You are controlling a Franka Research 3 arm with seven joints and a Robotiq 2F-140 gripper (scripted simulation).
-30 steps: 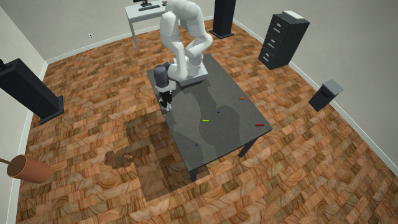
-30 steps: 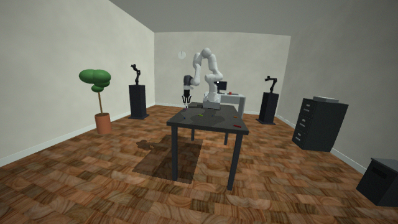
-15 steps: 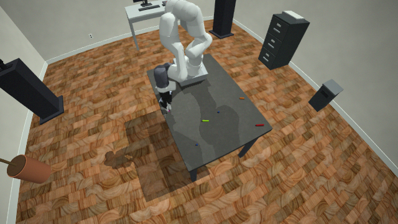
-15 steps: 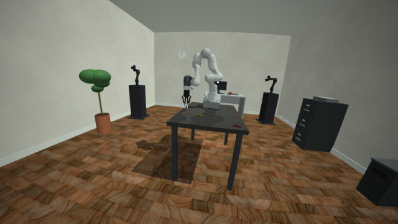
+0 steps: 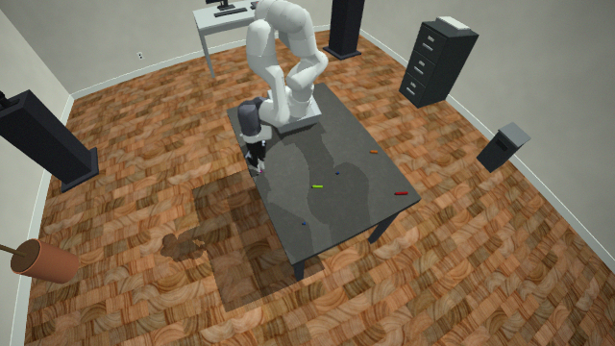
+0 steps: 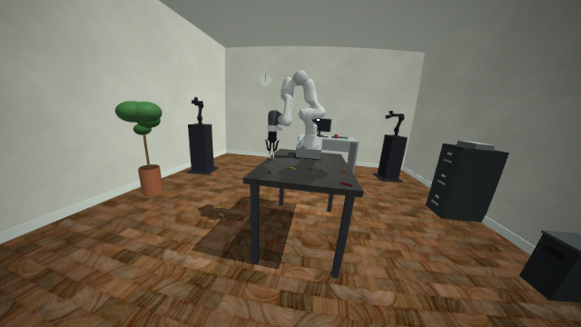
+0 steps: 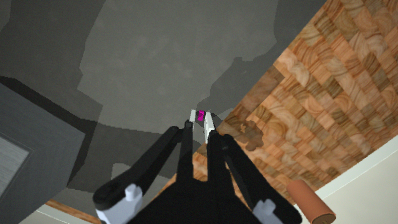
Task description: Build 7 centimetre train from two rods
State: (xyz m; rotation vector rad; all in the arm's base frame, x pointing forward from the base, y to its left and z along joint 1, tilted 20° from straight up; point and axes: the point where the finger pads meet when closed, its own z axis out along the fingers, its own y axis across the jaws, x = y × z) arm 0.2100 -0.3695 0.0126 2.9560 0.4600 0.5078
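Right now my hand is 5 cm above the magenta rod. Also, from my hand: orange rod (25 cm ahead, 61 cm to the left, 5 cm below); lime rod (25 cm ahead, 19 cm to the left, 5 cm below); red rod (54 cm ahead, 54 cm to the left, 5 cm below).
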